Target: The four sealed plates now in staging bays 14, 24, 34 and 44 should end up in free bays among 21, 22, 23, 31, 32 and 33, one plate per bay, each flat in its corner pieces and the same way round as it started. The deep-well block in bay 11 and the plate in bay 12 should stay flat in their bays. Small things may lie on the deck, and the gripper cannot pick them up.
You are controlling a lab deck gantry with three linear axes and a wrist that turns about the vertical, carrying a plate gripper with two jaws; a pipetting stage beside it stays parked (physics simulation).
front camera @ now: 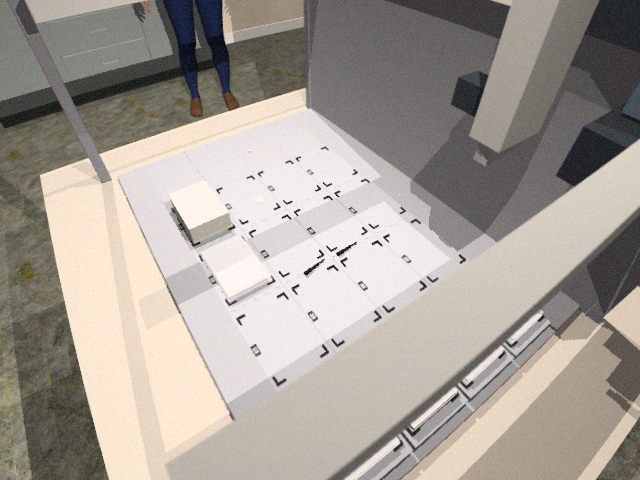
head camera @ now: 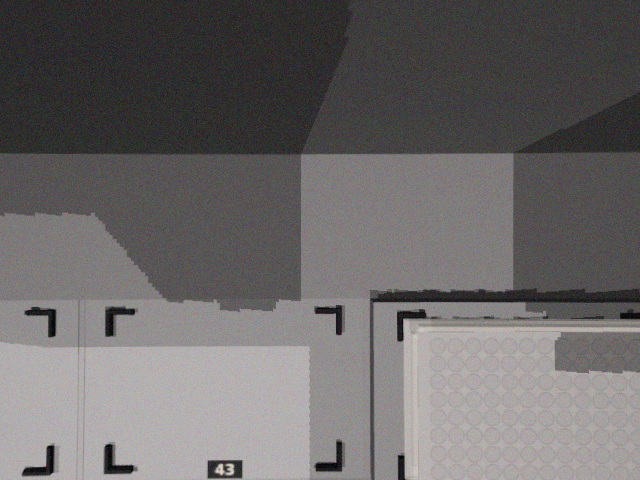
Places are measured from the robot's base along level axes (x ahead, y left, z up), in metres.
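Where they show: robot's base, origin of the base link: [front camera: 173, 209].
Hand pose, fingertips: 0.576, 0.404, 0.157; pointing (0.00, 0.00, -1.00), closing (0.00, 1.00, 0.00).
Things, the pixels of their centre, and the offset from my fingertips, as dx, dy, dz. "*": a spot on its surface instead.
- bay 14, surface spot: [front camera: 377, 457] * +0.040, -0.355, -0.129
- bay 24, surface spot: [front camera: 435, 408] * +0.041, -0.254, -0.129
- bay 34, surface spot: [front camera: 484, 366] * +0.042, -0.153, -0.129
- bay 44, surface spot: [front camera: 526, 328] * +0.042, -0.046, -0.132
- bay 44 plate, body centre: [head camera: 529, 403] -0.020, -0.040, -0.136
- bay 43's label, surface spot: [head camera: 224, 469] * -0.184, -0.086, -0.157
- tall deep-well block, body centre: [front camera: 199, 210] -0.512, -0.361, -0.136
- low plate, body centre: [front camera: 235, 265] -0.348, -0.361, -0.150
- small pale object, body centre: [front camera: 259, 199] -0.494, -0.233, -0.157
- pale speck, body centre: [front camera: 249, 151] -0.676, -0.166, -0.155
Four sealed plates stand in the front staging row: bay 14 [front camera: 377, 457], bay 24 [front camera: 435, 408], bay 34 [front camera: 484, 366] and bay 44 [front camera: 526, 328]; the front beam partly hides them. In the head view, part of the bay 44 plate [head camera: 491, 403] shows at the right, beside bay 43's label [head camera: 224, 469]. The tall deep-well block [front camera: 200, 211] sits in bay 11 and a low plate [front camera: 237, 268] in bay 12, both looking flat. No plate stands in bays 21, 22, 23, 31, 32 or 33. The gripper jaws show in neither view.
A small pale object [front camera: 260, 199] lies in bay 21. Another pale speck [front camera: 249, 151] lies behind the bays. Narrow dark streaks [front camera: 314, 267] lie around the 22/23 boundary, nature unclear. A thick beam [front camera: 413, 289] crosses the front; a pale column [front camera: 516, 77] hangs at the right.
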